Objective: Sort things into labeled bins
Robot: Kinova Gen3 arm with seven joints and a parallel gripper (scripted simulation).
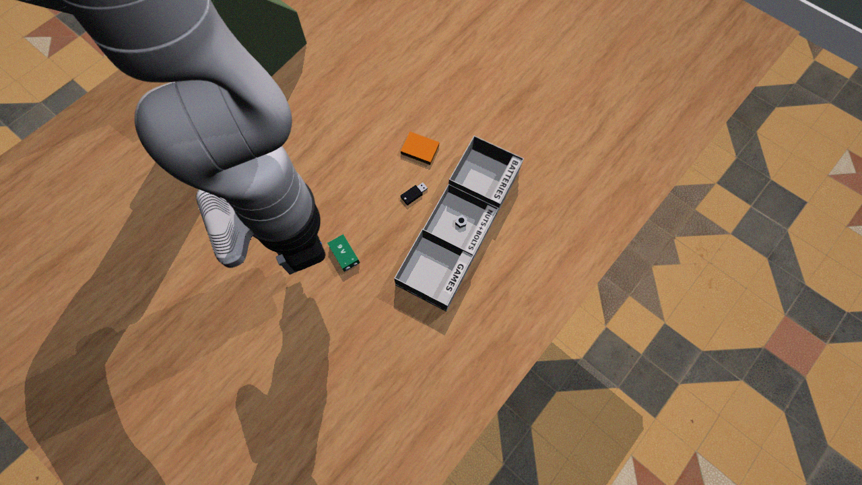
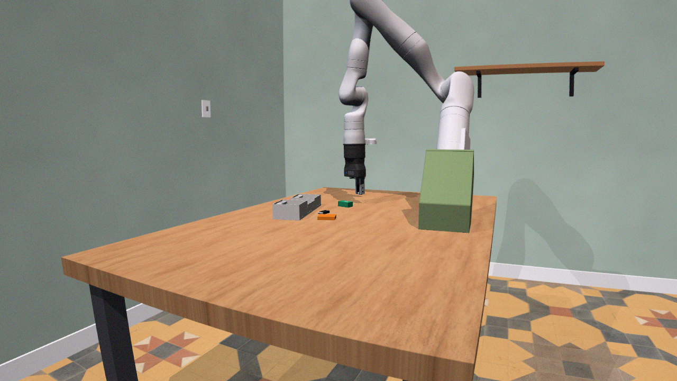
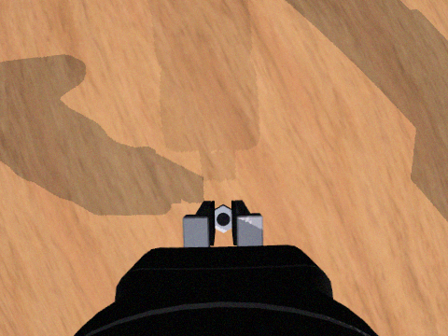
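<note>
Right now my hand is 22 cm to the right of the bin row, 10 cm short of it and 3 cm above it. From my hand the other things lie so: black USB stick (21 cm to the left, 5 cm below, 2 cm ahead); flat orange box (26 cm to the left, 5 cm below, 4 cm behind); green 9 v battery (6 cm to the left, 5 cm below, 3 cm ahead).
</note>
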